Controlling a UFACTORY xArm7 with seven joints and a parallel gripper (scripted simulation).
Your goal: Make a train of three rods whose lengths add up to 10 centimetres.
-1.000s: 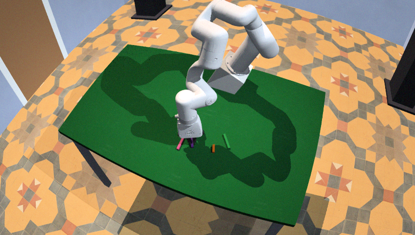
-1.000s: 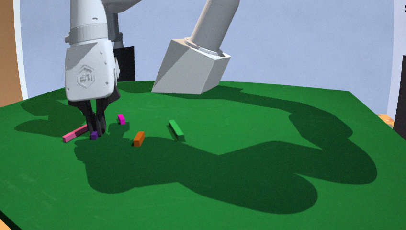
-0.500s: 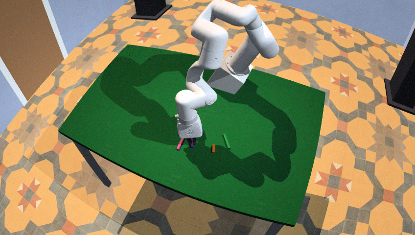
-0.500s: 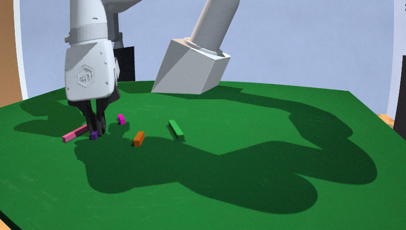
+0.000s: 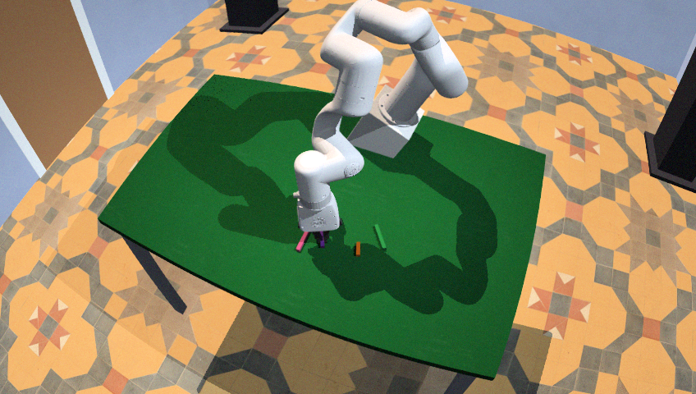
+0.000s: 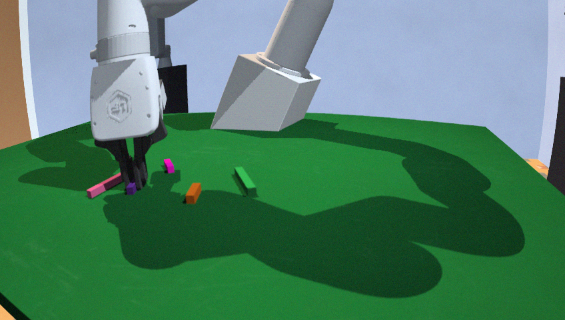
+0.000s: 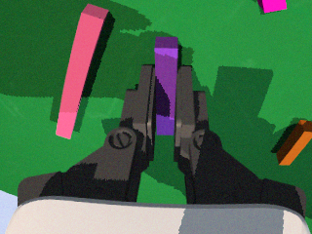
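The pink rod lies 5 cm to the right of my hand, 2 cm below it and 2 cm ahead of it. Round my hand: purple rod 2 cm below; then magenta rod 9 cm behind, 2 cm below, 1 cm to the right; then blue rod 7 cm to the right, 6 cm behind, 2 cm below.
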